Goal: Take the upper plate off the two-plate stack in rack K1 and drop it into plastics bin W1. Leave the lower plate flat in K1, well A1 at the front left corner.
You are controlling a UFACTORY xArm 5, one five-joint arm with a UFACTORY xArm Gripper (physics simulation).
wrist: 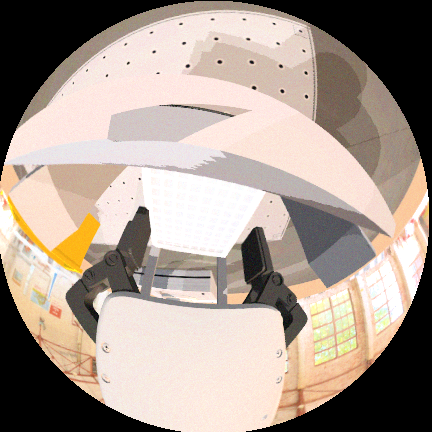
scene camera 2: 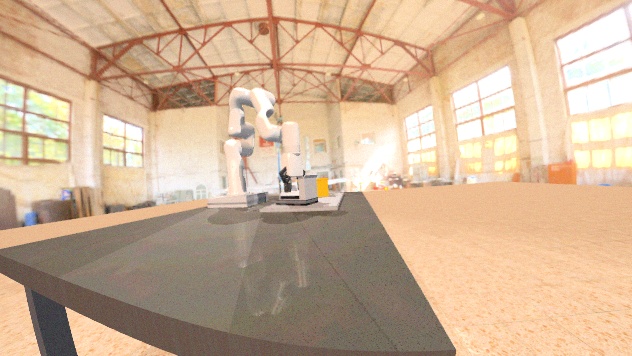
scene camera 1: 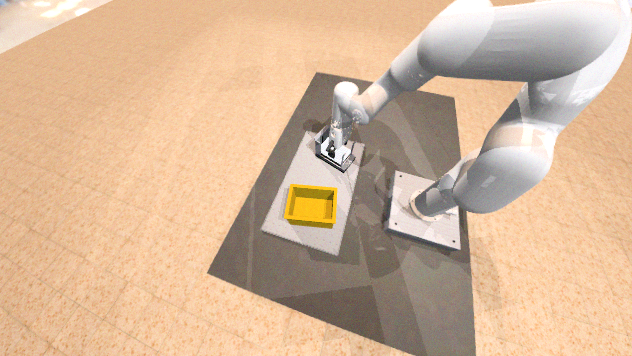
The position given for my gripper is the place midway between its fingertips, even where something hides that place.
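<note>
I can see my gripper (wrist: 199,227) here, and with it I see a white well plate (wrist: 190,213).
</note>
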